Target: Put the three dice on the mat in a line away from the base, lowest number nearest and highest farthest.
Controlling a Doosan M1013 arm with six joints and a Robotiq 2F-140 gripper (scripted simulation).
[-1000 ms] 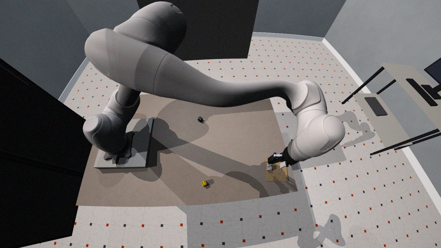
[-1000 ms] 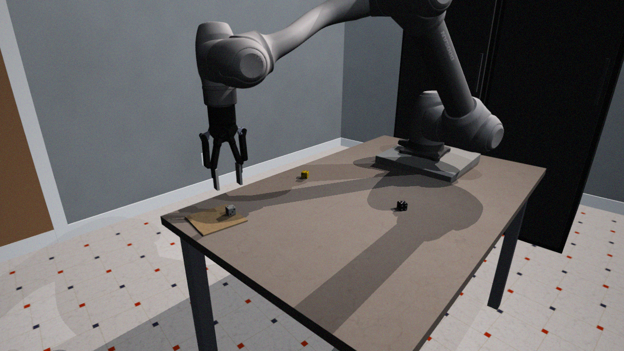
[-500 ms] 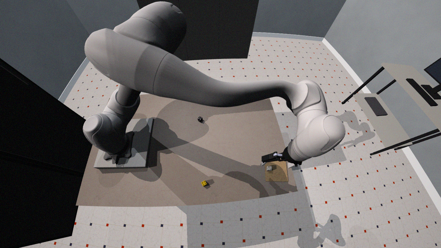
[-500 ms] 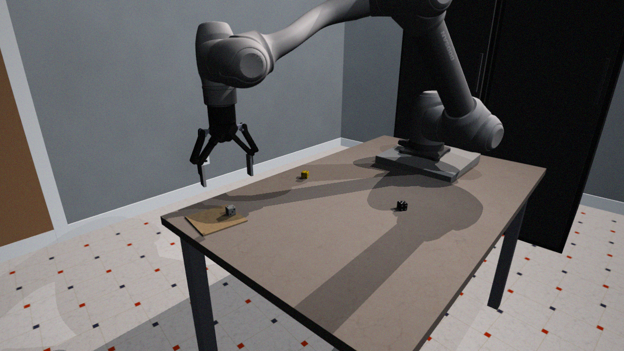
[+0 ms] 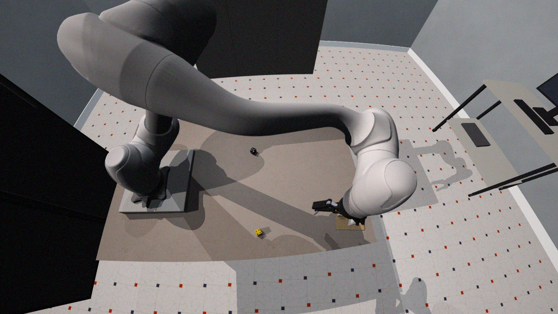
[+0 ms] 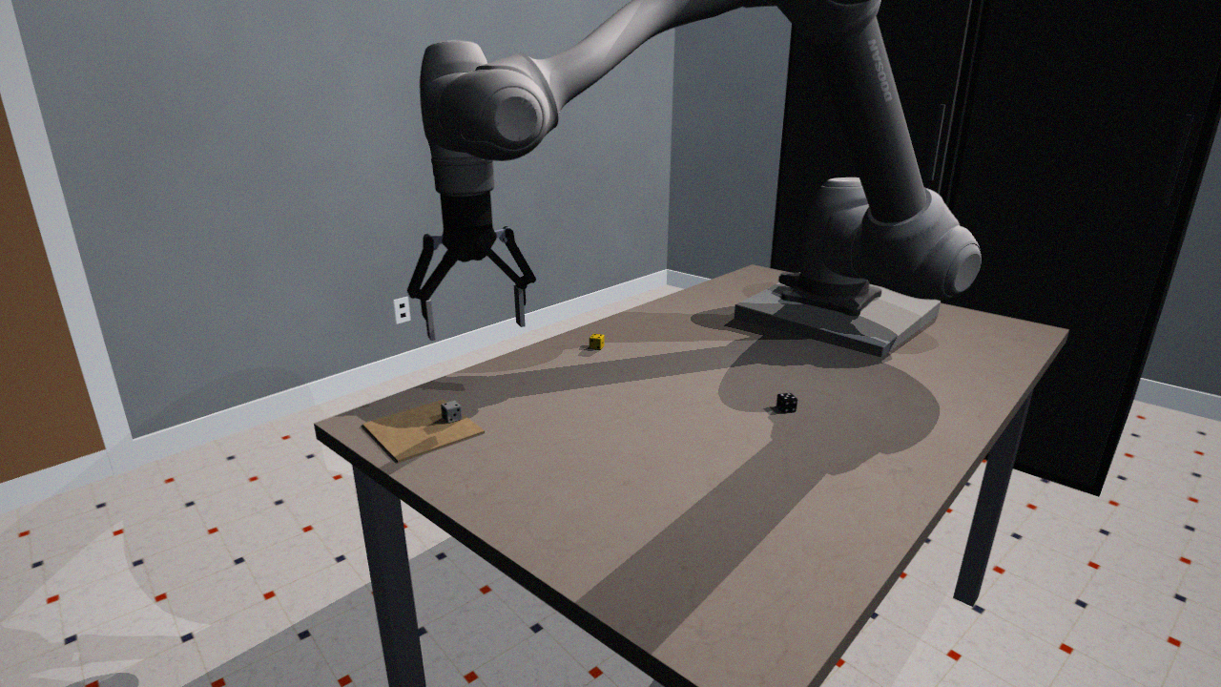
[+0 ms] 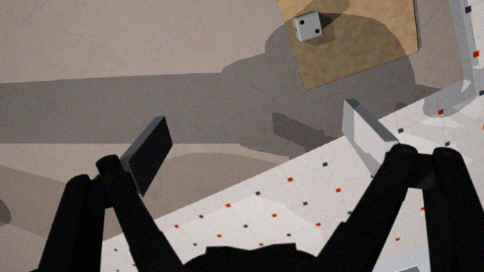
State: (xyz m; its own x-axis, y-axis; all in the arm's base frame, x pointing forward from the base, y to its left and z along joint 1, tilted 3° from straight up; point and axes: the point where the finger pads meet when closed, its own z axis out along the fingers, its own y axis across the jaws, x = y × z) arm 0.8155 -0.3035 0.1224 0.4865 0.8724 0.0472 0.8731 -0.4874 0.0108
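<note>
My gripper is now 300 mm past the yellow die, 120 mm above it and 10 mm to the right of it. The rest, counted from my hand: tan mat (130 mm below, 130 mm ahead, 10 mm to the left); black die (430 mm to the left, 280 mm behind, 120 mm below); grey die (120 mm below, 80 mm ahead, 20 mm to the left).
</note>
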